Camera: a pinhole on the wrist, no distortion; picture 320 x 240 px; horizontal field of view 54.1 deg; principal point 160.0 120.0 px. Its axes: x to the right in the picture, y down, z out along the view. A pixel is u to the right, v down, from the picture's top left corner.
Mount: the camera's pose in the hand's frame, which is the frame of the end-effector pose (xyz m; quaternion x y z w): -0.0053 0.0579 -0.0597 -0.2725 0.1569 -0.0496 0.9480
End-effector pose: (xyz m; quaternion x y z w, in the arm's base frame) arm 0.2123 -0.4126 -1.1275 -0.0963 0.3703 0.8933 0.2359
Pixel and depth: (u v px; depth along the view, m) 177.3 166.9 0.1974
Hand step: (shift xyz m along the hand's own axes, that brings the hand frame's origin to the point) 0.0693 0.1799 0.0800
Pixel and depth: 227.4 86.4 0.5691
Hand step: 0.2946 0.2694 0.3962
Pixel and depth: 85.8 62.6 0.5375
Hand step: 0.0479 0.2667 0.4583
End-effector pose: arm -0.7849 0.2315 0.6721 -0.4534 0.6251 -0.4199 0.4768
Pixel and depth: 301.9 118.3 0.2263
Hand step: 0.1651 0.1519 0.0948
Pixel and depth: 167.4 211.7 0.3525
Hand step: 0.1178 0.3204 0.1659
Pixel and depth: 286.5 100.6 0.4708
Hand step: 0.3270 0.2350 0.2821
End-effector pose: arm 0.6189 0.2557 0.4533 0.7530 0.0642 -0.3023 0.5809
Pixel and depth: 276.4 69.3 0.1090
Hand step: 0.0682 0.0903 0.0262
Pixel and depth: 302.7 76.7 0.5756
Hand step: 0.4287 0.2319 0.3735
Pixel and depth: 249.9 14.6 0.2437
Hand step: 0.1392 0.0981 0.1605
